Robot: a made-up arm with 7 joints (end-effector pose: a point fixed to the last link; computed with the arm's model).
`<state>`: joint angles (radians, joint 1 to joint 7).
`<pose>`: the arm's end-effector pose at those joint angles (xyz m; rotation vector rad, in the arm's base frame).
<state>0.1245 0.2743 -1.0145 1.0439 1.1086 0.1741 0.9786</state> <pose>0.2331 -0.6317 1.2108 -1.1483 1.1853 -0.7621</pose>
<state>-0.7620 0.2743 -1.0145 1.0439 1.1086 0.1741 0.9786</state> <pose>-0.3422 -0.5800 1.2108 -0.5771 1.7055 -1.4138</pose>
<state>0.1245 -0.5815 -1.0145 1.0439 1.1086 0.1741 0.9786</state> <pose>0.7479 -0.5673 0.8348 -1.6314 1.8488 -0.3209</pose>
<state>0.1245 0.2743 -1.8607 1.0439 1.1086 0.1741 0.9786</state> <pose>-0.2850 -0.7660 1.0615 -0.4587 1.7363 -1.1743</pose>
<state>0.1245 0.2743 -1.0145 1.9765 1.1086 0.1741 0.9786</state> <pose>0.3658 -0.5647 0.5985 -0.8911 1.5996 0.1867</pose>
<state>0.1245 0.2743 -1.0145 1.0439 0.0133 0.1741 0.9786</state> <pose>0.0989 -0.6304 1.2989 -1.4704 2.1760 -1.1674</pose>
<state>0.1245 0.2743 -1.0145 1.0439 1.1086 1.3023 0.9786</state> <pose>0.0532 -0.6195 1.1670 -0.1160 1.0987 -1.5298</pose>
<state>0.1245 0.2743 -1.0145 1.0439 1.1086 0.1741 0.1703</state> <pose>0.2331 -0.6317 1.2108 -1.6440 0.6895 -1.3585</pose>
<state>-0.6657 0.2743 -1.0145 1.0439 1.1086 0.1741 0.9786</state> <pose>-0.2848 -0.6102 1.2108 -0.6506 1.6555 -1.3457</pose>
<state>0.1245 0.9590 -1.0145 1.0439 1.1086 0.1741 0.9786</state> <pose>-0.2760 -0.6955 1.1369 -0.7233 0.6365 -0.9888</pose>
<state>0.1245 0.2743 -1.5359 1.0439 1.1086 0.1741 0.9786</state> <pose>-0.0742 -0.7696 1.1202 -0.7462 1.5412 -1.0262</pose>
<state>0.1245 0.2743 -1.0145 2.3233 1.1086 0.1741 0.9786</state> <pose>0.3153 -0.4325 0.4025 -0.7525 1.6934 0.5498</pose>
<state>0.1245 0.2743 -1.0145 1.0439 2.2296 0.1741 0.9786</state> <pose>0.3506 -0.5263 1.2549 -0.6961 0.2423 -0.3233</pose>
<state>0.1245 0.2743 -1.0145 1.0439 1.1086 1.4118 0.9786</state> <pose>0.0404 -0.6098 1.1570 -0.0070 1.0752 -1.5895</pose>
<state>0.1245 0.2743 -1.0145 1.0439 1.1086 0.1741 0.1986</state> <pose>0.2331 -0.6317 1.2108 -1.6284 0.7102 -1.3384</pose>
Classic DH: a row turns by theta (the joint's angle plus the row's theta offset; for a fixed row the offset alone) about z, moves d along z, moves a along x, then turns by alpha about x. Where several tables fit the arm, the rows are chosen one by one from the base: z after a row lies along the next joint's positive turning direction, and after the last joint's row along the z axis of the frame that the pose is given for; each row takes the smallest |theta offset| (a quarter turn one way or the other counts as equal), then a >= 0, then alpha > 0; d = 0 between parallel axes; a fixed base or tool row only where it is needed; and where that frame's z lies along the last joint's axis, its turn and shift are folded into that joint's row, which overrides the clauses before.
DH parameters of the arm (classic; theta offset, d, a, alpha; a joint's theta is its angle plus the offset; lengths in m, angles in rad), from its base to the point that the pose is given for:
joint 1: 0 0.454 0 1.5708
joint 2: 0 0.078 0 -1.5708
joint 3: 0 0.432 0.024 -1.5708
joint 4: 0 0.069 -0.027 1.5708
joint 5: 0 0.519 0 1.5708
joint 6: 1.5708 0.154 0.172 1.5708
joint 7: 0 0.023 0 0

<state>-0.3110 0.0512 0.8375 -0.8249 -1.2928 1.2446 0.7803</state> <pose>-0.6302 -0.1936 1.1036 0.7747 0.8721 -2.7477</pose>
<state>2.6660 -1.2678 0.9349 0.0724 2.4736 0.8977 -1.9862</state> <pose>-0.9953 0.3124 0.7278 -0.6184 -0.3076 0.8505</pose>
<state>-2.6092 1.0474 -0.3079 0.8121 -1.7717 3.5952 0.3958</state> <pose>0.4979 0.3860 0.9972 1.3637 1.1790 -0.8959</pose>
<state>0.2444 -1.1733 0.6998 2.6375 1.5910 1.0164 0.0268</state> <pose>-0.0888 -0.0092 0.1958 -2.1656 1.2313 1.8888</pose>
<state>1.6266 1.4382 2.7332 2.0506 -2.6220 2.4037 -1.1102</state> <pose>0.1897 -0.2816 0.0336 -1.4648 -1.9538 -1.2183</pose>
